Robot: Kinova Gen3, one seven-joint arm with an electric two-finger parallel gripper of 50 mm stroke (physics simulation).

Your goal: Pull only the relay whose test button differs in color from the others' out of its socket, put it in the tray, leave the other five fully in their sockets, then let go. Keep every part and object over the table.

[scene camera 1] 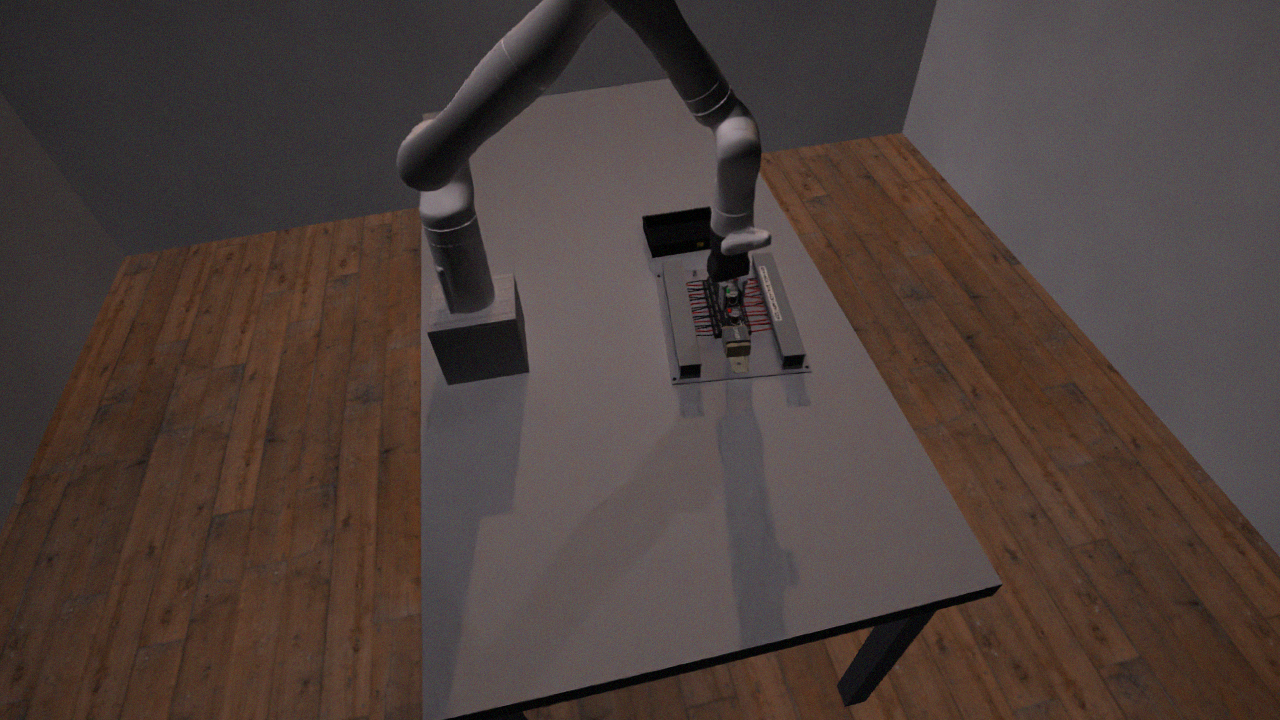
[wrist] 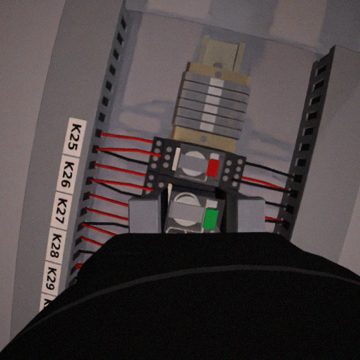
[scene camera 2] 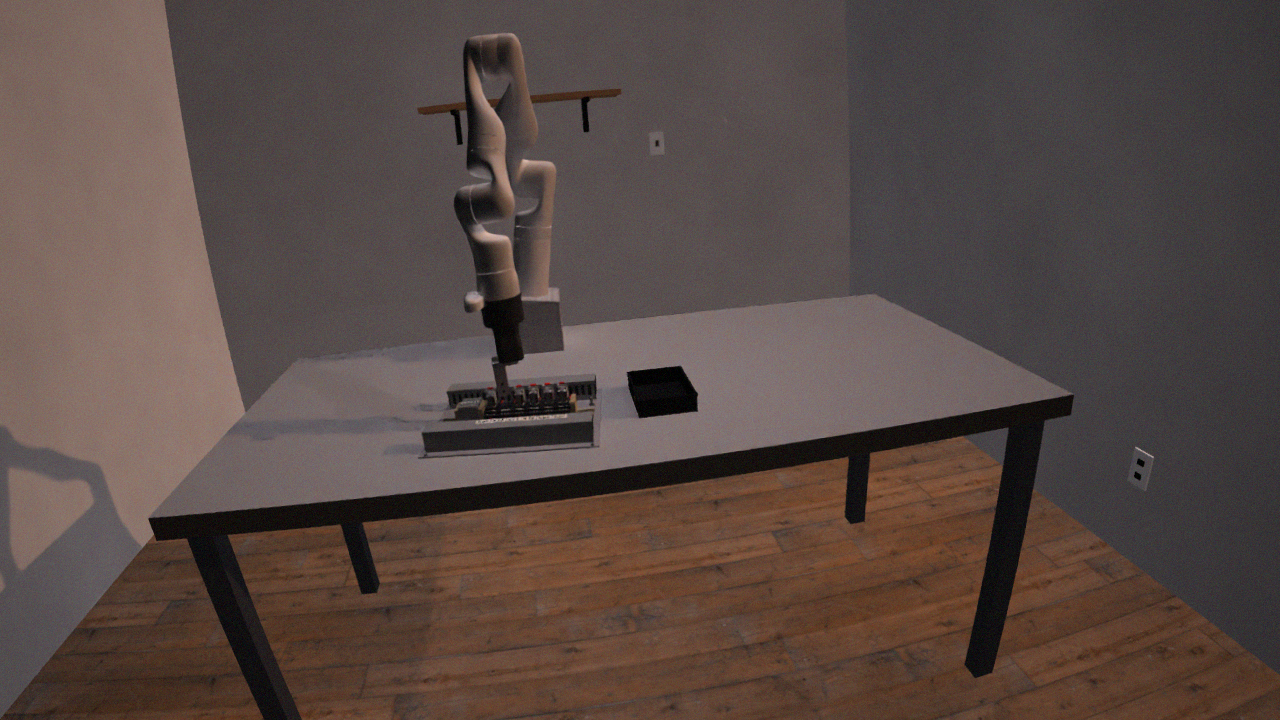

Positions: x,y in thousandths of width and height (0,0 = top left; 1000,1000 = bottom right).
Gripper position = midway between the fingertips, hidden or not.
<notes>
I see my gripper (scene camera 2: 393,544), a relay (wrist: 526,585) and a panel (wrist: 440,135).
My gripper also shows in scene camera 1 (scene camera 1: 571,422) and in the wrist view (wrist: 532,568).
</notes>
